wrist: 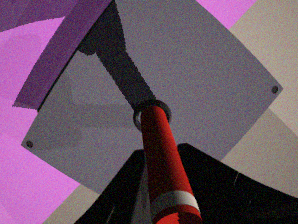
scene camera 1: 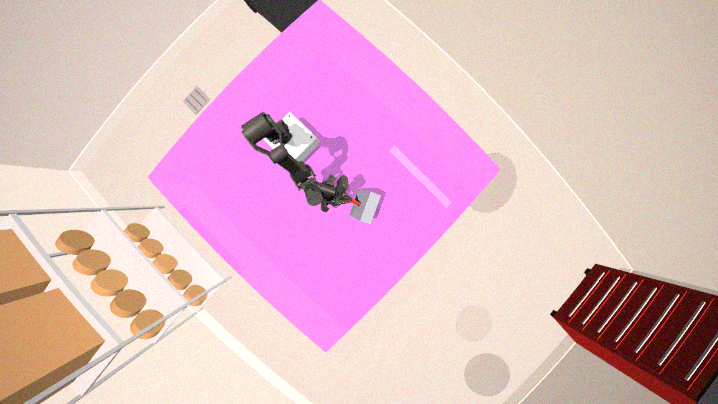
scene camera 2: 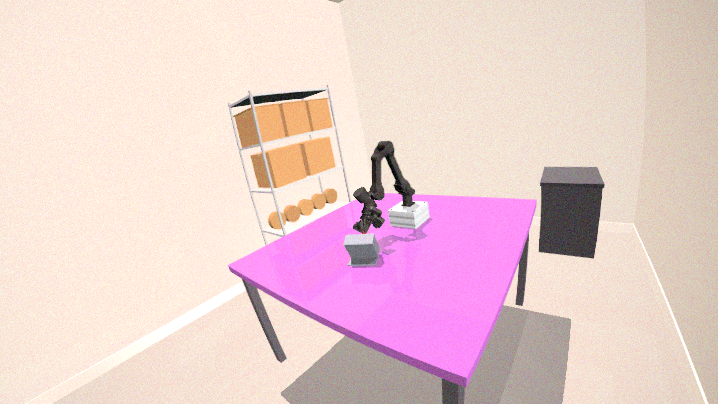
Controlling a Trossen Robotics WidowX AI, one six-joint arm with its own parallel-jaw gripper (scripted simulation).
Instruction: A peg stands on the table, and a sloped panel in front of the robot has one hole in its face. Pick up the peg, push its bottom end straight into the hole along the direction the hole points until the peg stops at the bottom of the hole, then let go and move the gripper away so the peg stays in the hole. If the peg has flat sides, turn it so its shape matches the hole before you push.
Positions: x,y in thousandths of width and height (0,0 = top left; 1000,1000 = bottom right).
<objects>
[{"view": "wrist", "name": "my gripper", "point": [542,699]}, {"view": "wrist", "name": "grey sloped panel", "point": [727,395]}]
</objects>
